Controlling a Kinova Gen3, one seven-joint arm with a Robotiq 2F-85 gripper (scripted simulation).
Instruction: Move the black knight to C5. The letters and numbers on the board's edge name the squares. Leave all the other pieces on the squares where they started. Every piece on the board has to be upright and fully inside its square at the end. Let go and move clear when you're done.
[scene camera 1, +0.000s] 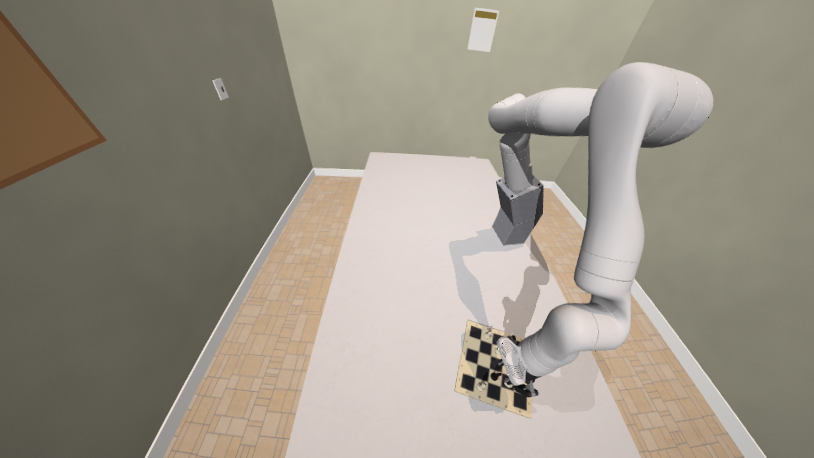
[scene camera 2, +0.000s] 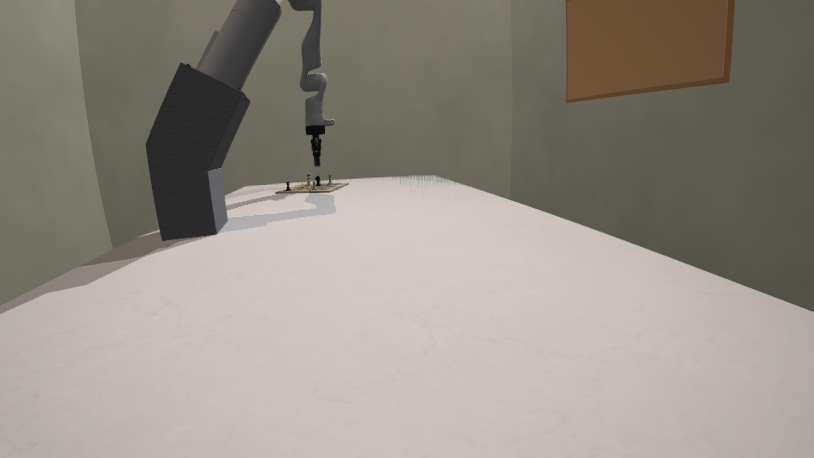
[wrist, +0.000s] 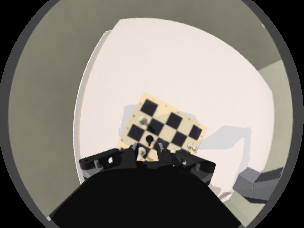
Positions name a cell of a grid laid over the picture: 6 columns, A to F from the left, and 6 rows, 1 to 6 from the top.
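Observation:
The gripper (wrist: C4) is visible, as is a chessboard (scene camera 1: D5). The chessboard also appears at (wrist: D4).

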